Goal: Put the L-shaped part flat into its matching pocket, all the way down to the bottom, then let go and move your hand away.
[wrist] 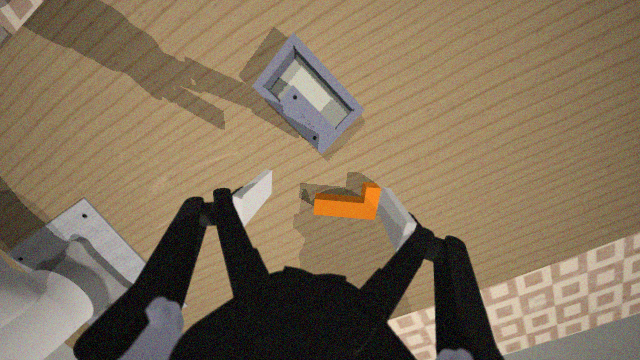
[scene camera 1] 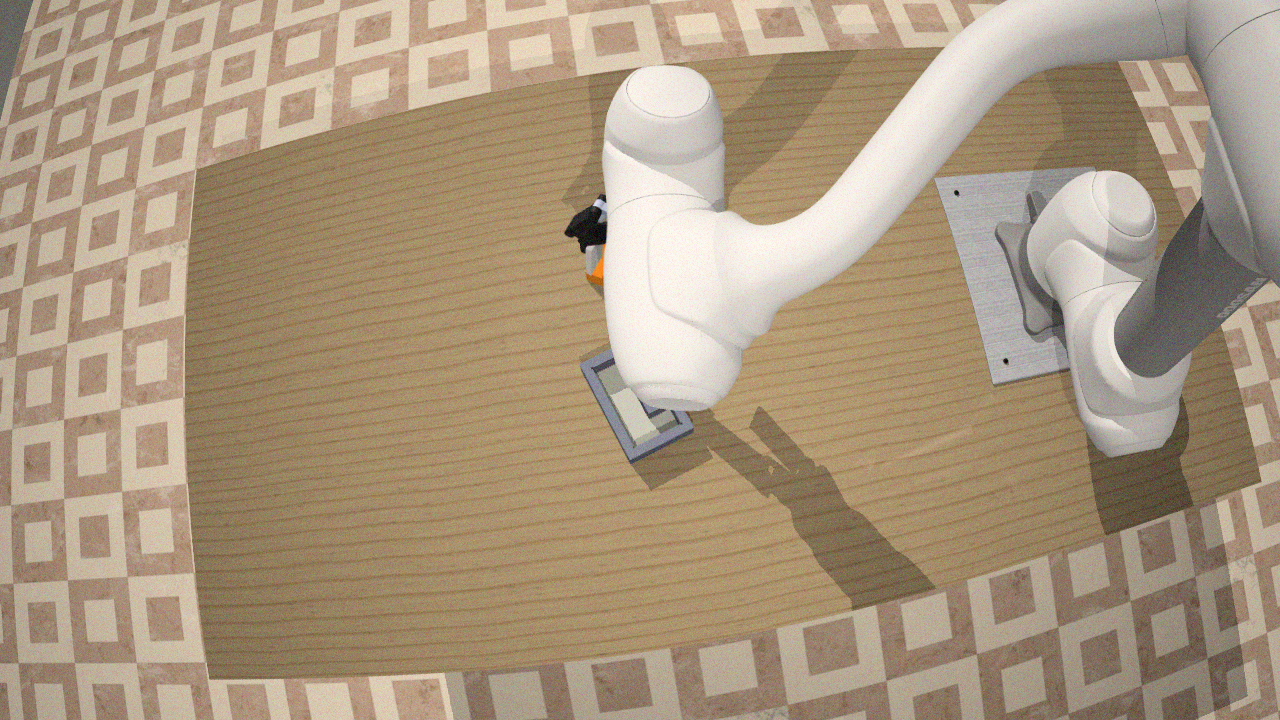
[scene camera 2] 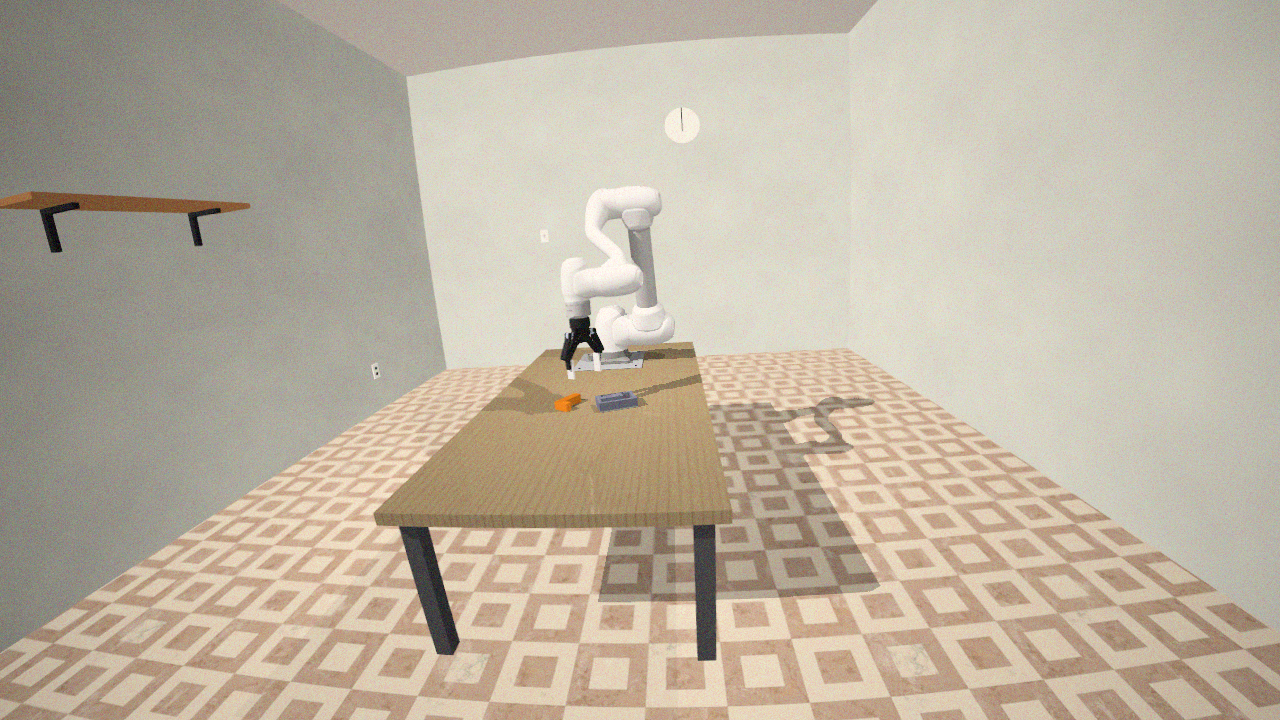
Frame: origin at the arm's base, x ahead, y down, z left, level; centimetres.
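Seen in the pictures: gripper, fingertip midpoint: [wrist: 325, 190] [scene camera 2: 585, 374]; arm's base at its link origin: [wrist: 91, 276] [scene camera 1: 1054, 273] [scene camera 2: 613, 359].
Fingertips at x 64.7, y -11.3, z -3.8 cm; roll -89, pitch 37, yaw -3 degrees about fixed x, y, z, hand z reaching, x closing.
Offsets run from my fingertips to a thing's top centre. "pt": to the spot under its first point. Level surfaces: height alone.
The orange L-shaped part @(dx +0.6, dy +8.7, dz -6.5 cm) [scene camera 1: 597, 270] [scene camera 2: 567, 402] [wrist: 345, 207] lies flat on the table. My gripper [scene camera 2: 583, 372] [wrist: 325, 190] is open and empty, raised above the table. In the wrist view the part shows between the fingertips, close to the right finger. In scene camera 1 the arm hides most of the part and gripper. The blue-grey block @(dx +3.2, dy +8.1, dz +10.9 cm) [scene camera 1: 662, 441] [scene camera 2: 617, 402] [wrist: 306, 111] lies beside the part, apart from it. Its pocket @(pt dx +4.2, dy +11.3, dz +12.6 cm) [scene camera 1: 631, 415] [wrist: 311, 91] has a pale floor and is empty where visible; the arm covers some of it in scene camera 1.
The wooden table @(dy +11.7 cm) [scene camera 1: 375, 358] [scene camera 2: 572, 465] [wrist: 475, 125] carries everything. The robot's metal base plate [scene camera 1: 971, 268] [scene camera 2: 586, 365] [wrist: 100, 220] stands at its far end. A wall shelf [scene camera 2: 125, 204] is at the left of the room.
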